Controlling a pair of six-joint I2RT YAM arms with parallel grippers.
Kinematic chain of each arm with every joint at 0, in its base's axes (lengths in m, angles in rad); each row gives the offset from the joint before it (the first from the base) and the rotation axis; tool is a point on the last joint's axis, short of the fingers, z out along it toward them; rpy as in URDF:
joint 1: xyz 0 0 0.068 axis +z
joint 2: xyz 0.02 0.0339 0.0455 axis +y
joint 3: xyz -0.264 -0.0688 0 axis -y
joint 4: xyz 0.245 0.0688 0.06 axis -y
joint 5: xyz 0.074 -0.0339 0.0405 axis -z
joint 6: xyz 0.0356 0 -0.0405 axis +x
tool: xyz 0 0 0 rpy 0 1.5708 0
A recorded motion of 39 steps. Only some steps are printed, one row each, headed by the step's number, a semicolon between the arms.
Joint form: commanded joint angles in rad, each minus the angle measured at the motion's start. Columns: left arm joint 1, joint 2, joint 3, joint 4, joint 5, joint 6; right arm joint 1, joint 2, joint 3, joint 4, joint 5, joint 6.
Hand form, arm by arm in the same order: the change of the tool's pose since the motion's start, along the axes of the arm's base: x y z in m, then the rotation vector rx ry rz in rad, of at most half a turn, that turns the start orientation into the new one. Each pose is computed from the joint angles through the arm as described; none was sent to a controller.
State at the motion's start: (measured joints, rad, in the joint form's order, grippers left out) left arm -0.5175 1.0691 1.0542 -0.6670 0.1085 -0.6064; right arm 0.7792 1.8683 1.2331 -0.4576 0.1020 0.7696
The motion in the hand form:
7: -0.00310 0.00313 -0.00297 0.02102 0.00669 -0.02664; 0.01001 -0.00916 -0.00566 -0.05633 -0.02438 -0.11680
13: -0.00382 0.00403 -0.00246 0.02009 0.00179 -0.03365; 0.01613 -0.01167 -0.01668 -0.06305 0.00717 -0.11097
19: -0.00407 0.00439 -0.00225 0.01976 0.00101 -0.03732; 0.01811 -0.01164 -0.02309 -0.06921 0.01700 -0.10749
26: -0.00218 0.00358 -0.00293 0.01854 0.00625 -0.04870; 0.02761 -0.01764 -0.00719 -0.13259 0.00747 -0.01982
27: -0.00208 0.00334 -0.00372 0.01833 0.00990 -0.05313; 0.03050 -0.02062 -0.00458 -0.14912 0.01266 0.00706
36: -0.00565 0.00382 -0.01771 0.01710 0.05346 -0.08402; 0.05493 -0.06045 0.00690 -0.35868 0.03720 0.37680
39: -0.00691 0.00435 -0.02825 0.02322 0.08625 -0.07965; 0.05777 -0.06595 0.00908 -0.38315 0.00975 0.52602
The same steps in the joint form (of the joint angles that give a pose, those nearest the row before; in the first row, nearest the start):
7: 0.0082 -0.0120 -0.0111 -0.0210 0.0172 0.0340; -0.0271 0.0213 0.0087 -0.0170 0.0915 0.0552
13: 0.0113 -0.0169 -0.0127 -0.0206 0.0241 0.0417; -0.0451 0.0548 0.0125 -0.0118 0.0655 0.0418
19: 0.0128 -0.0183 -0.0127 -0.0217 0.0280 0.0451; -0.0490 0.0733 0.0125 -0.0038 0.0602 0.0364
26: 0.0159 -0.0092 -0.0096 -0.0208 0.0413 0.0518; -0.0767 0.0655 0.0741 -0.0916 0.0601 -0.0915
27: 0.0159 -0.0079 -0.0111 -0.0214 0.0459 0.0532; -0.0880 0.0660 0.0877 -0.1147 0.0531 -0.1299
36: 0.0158 -0.0180 -0.0602 -0.0215 0.0828 0.0576; -0.2109 0.0709 0.1582 -0.2763 0.0222 -0.6423
39: 0.0156 -0.0198 -0.0939 -0.0198 0.0856 0.0477; -0.2297 0.0627 0.1549 -0.2699 -0.0091 -0.8120

